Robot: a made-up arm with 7 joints.
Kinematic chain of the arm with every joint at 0, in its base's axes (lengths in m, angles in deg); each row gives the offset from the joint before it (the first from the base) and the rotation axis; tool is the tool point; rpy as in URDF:
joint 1: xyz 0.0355 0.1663 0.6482 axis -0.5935 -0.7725 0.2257
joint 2: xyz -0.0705 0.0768 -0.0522 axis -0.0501 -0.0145 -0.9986
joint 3: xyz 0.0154 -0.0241 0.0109 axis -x
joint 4: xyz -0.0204 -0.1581 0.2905 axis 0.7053 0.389 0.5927
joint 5: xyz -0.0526 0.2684 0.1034 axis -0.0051 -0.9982 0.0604
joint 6: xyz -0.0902 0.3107 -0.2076 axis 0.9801 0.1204 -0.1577
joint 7: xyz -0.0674 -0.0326 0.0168 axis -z
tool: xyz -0.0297 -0.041 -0.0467 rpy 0 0 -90
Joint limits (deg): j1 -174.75..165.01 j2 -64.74..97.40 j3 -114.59..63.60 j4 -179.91..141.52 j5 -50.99..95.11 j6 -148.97..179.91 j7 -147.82..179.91
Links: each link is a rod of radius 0.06 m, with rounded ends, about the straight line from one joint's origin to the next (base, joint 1, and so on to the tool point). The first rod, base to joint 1, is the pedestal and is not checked.
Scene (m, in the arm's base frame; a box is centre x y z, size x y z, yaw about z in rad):
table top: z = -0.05
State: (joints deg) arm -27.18 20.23 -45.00 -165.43 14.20 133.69 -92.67
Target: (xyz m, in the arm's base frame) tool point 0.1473 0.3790 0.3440
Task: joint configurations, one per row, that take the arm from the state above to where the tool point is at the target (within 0.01 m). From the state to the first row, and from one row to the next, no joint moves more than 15 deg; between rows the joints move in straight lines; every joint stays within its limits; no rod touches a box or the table.
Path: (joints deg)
1: -33.04 20.50 -43.52 -152.51 11.06 132.09 -93.81
2: -38.90 20.77 -42.04 -139.59 7.92 130.49 -94.95
3: -44.76 21.05 -40.57 -126.67 4.77 128.89 -96.10
4: -50.62 21.32 -39.09 -113.75 1.63 127.30 -97.24
5: -56.48 21.59 -37.61 -100.83 -1.51 125.70 -98.38
6: -62.34 21.86 -36.13 -87.91 -4.65 124.10 -99.52
7: -68.20 22.14 -34.65 -74.98 -7.80 122.50 -100.66

